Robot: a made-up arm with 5 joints.
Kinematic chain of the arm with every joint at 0, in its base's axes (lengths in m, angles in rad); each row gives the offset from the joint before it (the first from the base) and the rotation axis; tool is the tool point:
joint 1: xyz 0 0 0.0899 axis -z
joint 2: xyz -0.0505 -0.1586 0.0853 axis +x
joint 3: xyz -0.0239 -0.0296 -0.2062 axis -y
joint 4: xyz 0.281 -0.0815 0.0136 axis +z
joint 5: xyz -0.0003 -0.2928 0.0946 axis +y
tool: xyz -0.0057 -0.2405 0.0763
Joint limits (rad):
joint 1: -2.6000..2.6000
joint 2: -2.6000..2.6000
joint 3: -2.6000..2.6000
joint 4: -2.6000..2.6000
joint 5: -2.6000..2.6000
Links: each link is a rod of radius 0.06 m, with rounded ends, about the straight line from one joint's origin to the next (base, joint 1, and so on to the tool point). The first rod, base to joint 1, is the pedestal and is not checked.
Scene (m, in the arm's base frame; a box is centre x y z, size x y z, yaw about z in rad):
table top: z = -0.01
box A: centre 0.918 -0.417 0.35 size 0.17 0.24 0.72 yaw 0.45
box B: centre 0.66 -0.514 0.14 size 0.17 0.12 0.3 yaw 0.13
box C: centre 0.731 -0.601 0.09 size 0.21 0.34 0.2 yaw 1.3
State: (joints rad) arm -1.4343 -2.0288 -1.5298 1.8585 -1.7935
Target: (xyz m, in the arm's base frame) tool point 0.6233 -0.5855 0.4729
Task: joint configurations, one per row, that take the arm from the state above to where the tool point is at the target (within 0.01 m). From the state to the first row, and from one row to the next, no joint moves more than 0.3 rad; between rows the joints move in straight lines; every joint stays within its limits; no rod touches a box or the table.
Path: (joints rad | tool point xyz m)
1: -1.3436 -2.0890 -1.5007 1.5967 -1.9279 | 0.9460 -0.1584 0.8230
2: -1.2529 -2.1491 -1.4717 1.3349 -2.0623 | 0.7970 -0.1885 0.9611
3: -1.1622 -2.2093 -1.4426 1.0731 -2.1968 | 0.6213 -0.1859 1.0552
4: -1.0716 -2.2695 -1.4135 0.8113 -2.3312 | 0.4370 -0.1523 1.0992
5: -0.9809 -2.3296 -1.3844 0.5495 -2.4656 | 0.2612 -0.0945 1.0917
6: -0.8902 -2.3898 -1.3554 0.2877 -2.6000 | 0.1075 -0.0229 1.0362
7: -0.8163 -2.4077 -1.2820 0.5768 -2.5123 | 0.2301 -0.0514 1.0906
8: -0.7423 -2.4257 -1.2086 0.8658 -2.4247 | 0.3623 -0.0955 1.1048
9: -0.6684 -2.4436 -1.1352 1.1548 -2.3370 | 0.4903 -0.1568 1.0763
10: -0.5945 -2.4615 -1.0618 1.4439 -2.2493 | 0.5997 -0.2342 1.0068
11: -0.5206 -2.4794 -0.9884 1.7329 -2.1617 | 0.6766 -0.3238 0.9016
12: -0.4467 -2.4974 -0.9150 2.0219 -2.0740 | 0.7100 -0.4188 0.7696
13: -0.3727 -2.5153 -0.8416 2.3110 -1.9864 | 0.6927 -0.5098 0.6222
14: -0.2988 -2.5332 -0.7682 2.6000 -1.8987 | 0.6233 -0.5855 0.4729

